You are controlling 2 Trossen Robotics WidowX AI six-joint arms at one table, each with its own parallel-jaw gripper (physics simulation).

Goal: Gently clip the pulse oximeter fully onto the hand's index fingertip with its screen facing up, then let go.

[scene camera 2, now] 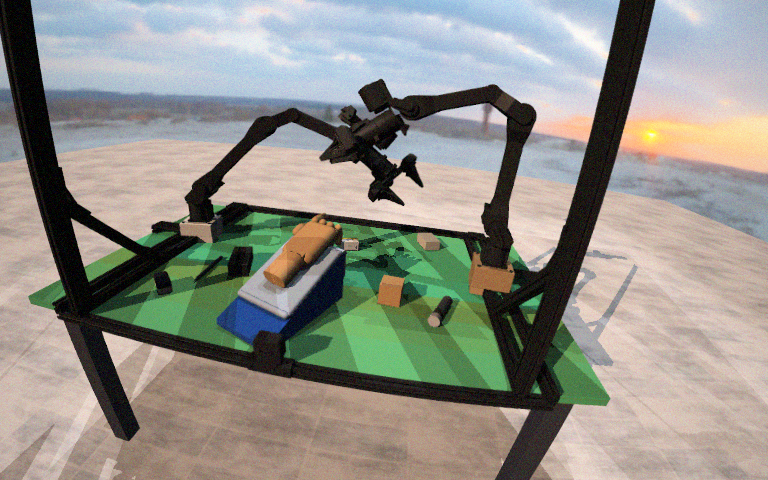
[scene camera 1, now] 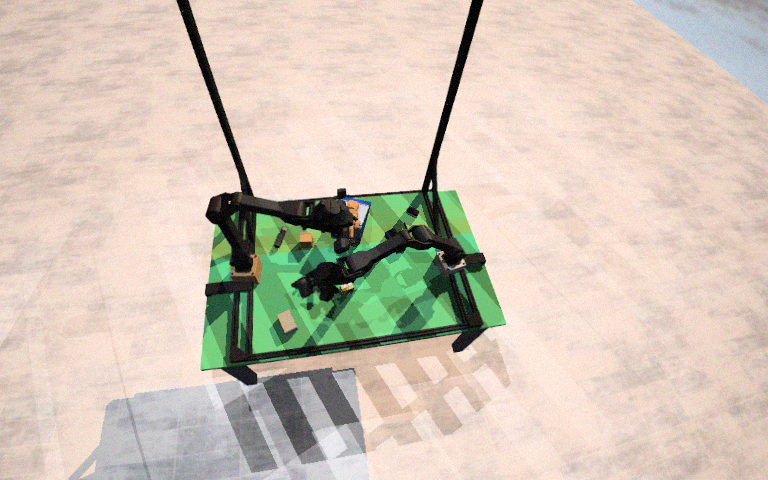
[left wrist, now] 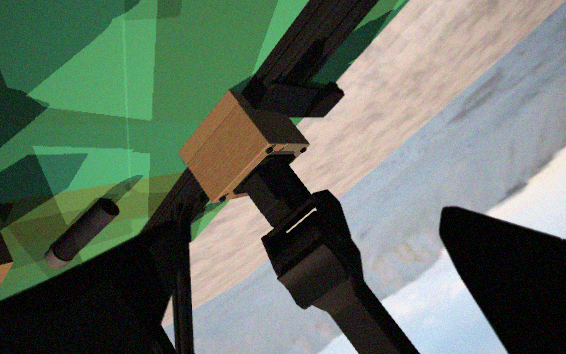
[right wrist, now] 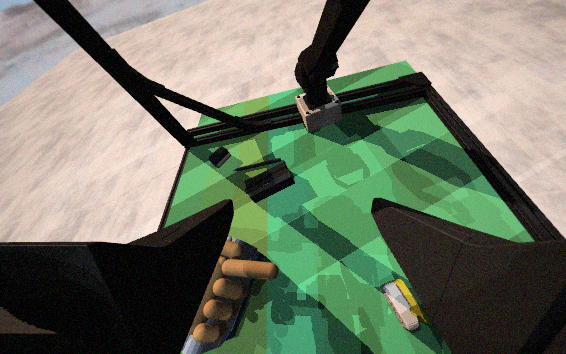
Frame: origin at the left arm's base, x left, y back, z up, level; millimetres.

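Seen in the pictures: left gripper, fingertip midpoint: (scene camera 2: 413, 196) (left wrist: 311, 227); right gripper, fingertip midpoint: (scene camera 2: 325, 161) (scene camera 1: 358, 230) (right wrist: 302, 205); left arm's base, origin of the base link: (scene camera 2: 201, 218) (scene camera 1: 451, 258) (right wrist: 316, 99); right arm's base, origin of the base link: (scene camera 2: 493, 262) (scene camera 1: 244, 264) (left wrist: 264, 172).
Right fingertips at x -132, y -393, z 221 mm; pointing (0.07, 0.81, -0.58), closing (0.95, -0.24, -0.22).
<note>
Pixels of each thing's top centre, then the offset from my right fingertips to it. "*": a spot on its surface instead.
- small white-and-yellow pulse oximeter, middle of its top: (right wrist: 406, 303) (scene camera 2: 349, 239) (scene camera 1: 346, 286) dy -79, dx +91, dz -248 mm
- tan hand, surface spot: (scene camera 2: 310, 243) * dy +13, dx -204, dz -139 mm
- blue wedge, surface spot: (scene camera 2: 317, 310) * dy -8, dx -266, dz -264 mm
- orange cube, middle of its top: (scene camera 2: 392, 281) (scene camera 1: 306, 236) dy -172, dx -192, dz -230 mm
- dark cylinder, middle of its top: (left wrist: 87, 243) (scene camera 2: 442, 305) (scene camera 1: 280, 235) dy -278, dx -251, dz -252 mm
- beige block, middle of its top: (scene camera 2: 428, 237) (scene camera 1: 286, 320) dy -344, dx +149, dz -250 mm
- black box, middle of its top: (right wrist: 267, 178) (scene camera 2: 240, 254) (scene camera 1: 395, 238) dy +210, dx -60, dz -245 mm
- pen, middle of its top: (right wrist: 255, 164) (scene camera 2: 208, 266) dy +290, dx -87, dz -271 mm
A small white-and-yellow pulse oximeter (scene camera 1: 346, 287) (scene camera 2: 350, 244) (right wrist: 401, 305) lies on the table, off the finger; its screen side cannot be told. The tan hand (scene camera 1: 353, 208) (scene camera 2: 310, 243) rests on a blue wedge (scene camera 2: 317, 310) with a pale top. Its index finger (right wrist: 249, 269) sticks out beyond the curled fingers in the right wrist view. My right gripper (right wrist: 302, 205) is open and empty above the table, with the hand low beside its left finger and the oximeter beside its right finger in that view. My left gripper (scene camera 2: 412, 194) is open and empty, high above the table.
An orange cube (scene camera 1: 305, 240) (scene camera 2: 391, 290) and a dark cylinder (scene camera 2: 440, 311) (left wrist: 84, 234) lie near the hand. A beige block (scene camera 1: 287, 321) (scene camera 2: 428, 241), a black box (scene camera 2: 240, 260) (right wrist: 270, 181) and a pen (scene camera 2: 208, 268) lie farther off. The arms cross closely in scene camera 2.
</note>
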